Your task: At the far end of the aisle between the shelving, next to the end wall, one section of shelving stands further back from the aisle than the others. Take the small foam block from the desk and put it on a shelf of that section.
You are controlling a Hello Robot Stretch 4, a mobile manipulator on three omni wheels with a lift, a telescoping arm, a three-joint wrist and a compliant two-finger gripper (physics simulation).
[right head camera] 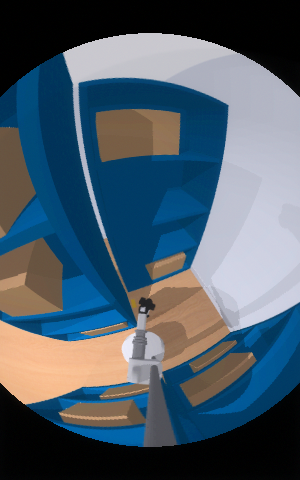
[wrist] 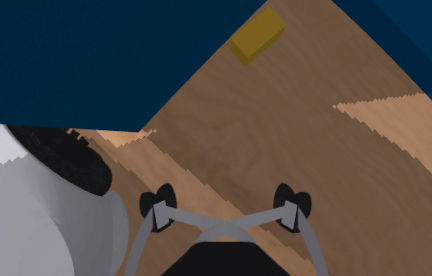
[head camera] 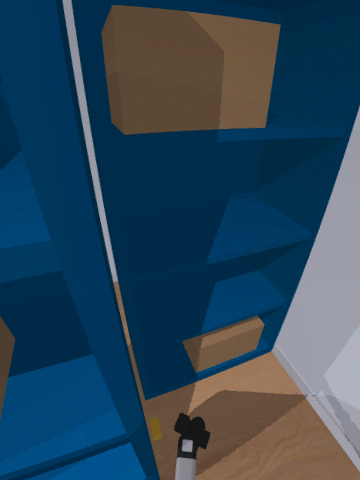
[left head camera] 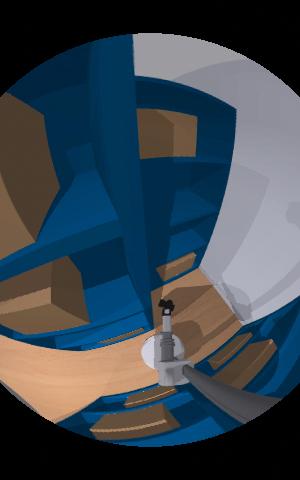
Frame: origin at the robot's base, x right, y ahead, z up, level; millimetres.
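Seen in the pictures: gripper, fingertip midpoint: [right head camera: 149, 310] [wrist: 224, 199].
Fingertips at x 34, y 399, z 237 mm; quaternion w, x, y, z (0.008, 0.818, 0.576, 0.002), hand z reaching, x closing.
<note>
Offsets run from my fingertips to a thing's top centre. "spot": to the spot under its first point.
The small yellow foam block {dx -207, dy +137, dz -204 mm} [head camera: 156, 429] [right head camera: 133, 303] [wrist: 257, 35] lies on the wooden floor beside the side panel of the nearer shelving section. My gripper [head camera: 192, 431] [left head camera: 166, 304] [right head camera: 146, 304] [wrist: 224, 199] is open and empty, above the floor. In the wrist view the block is ahead of the fingers and a little right of their middle, well apart from them. The set-back blue section [head camera: 260, 220] [left head camera: 192, 207] [right head camera: 177, 206] stands beside the end wall, with several shelves. A large box is on an upper shelf and a smaller one at its bottom.
The nearer blue section {spot: dx -144, dy -146, dz +1253 mm} [head camera: 45, 150] [left head camera: 117, 150] [right head camera: 55, 150] stands on the left with boxes, a narrow gap between it and the set-back one. The end wall [head camera: 320, 280] is on the right. My base [wrist: 65, 225] is close to a blue panel. More shelving stands across the aisle.
</note>
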